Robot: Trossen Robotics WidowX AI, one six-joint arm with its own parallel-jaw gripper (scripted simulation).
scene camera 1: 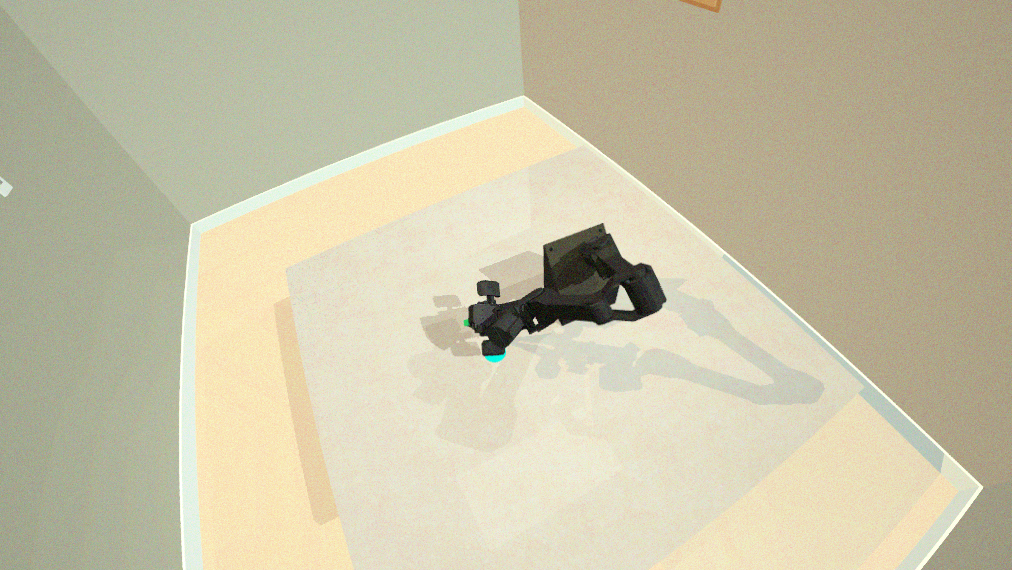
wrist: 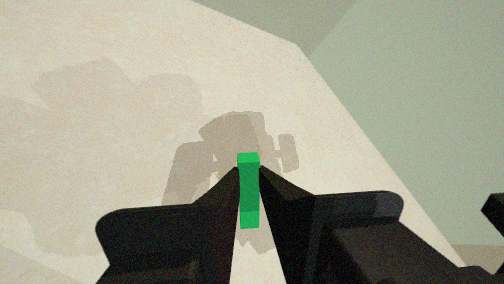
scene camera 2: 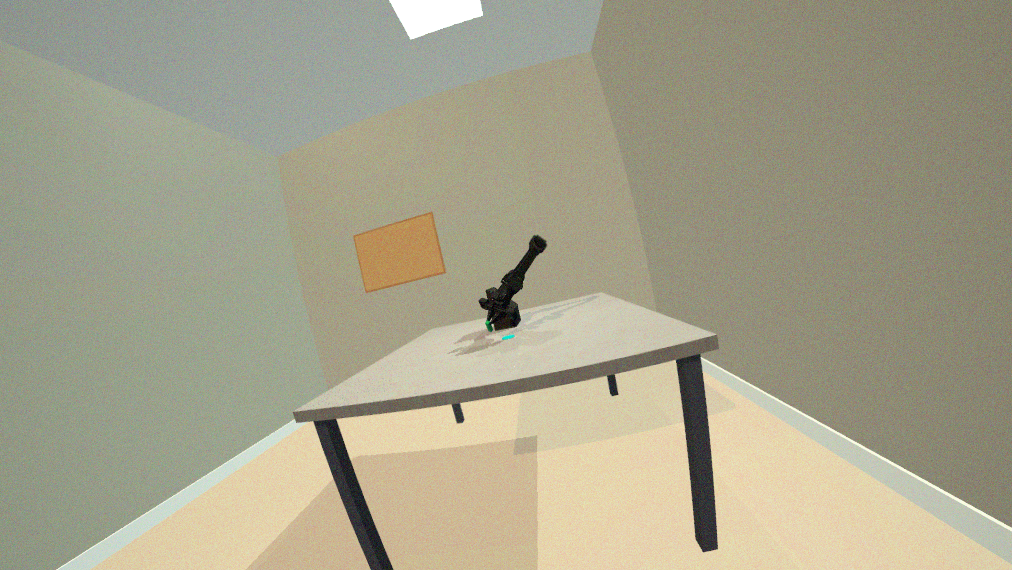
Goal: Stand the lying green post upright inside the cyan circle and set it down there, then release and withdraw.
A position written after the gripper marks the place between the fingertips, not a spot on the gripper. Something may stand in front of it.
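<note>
Green post (wrist: 248, 164) carried by the gripper (scene camera 1: 469, 322); scene camera 2 shows the gripper (scene camera 2: 488, 323), and the wrist view likewise shows the gripper (wrist: 248, 171).
</note>
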